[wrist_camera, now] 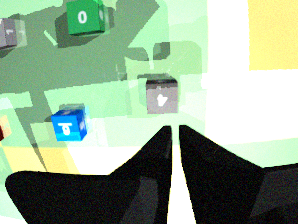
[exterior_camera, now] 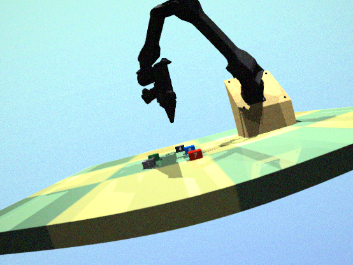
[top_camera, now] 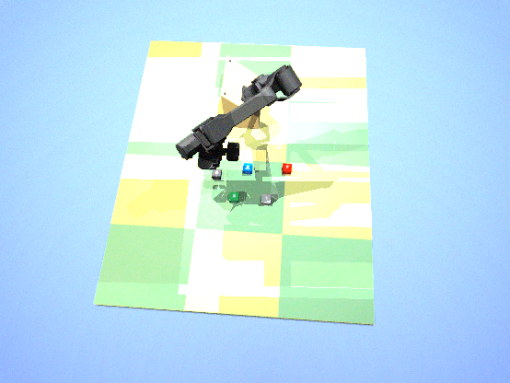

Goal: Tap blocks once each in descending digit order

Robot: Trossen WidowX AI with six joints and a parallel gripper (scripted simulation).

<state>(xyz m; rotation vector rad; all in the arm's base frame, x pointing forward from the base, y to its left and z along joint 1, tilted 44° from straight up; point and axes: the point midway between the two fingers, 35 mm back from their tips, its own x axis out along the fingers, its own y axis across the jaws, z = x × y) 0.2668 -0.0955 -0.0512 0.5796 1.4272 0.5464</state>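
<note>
My gripper tip is 9 cm above the black block. Round my gripper tip: green block (8 cm ahead, 8 cm to the left, 9 cm below); blue block (3 cm behind, 11 cm to the left, 9 cm below); grey-white block (9 cm ahead, 19 cm to the left, 9 cm below).
</note>
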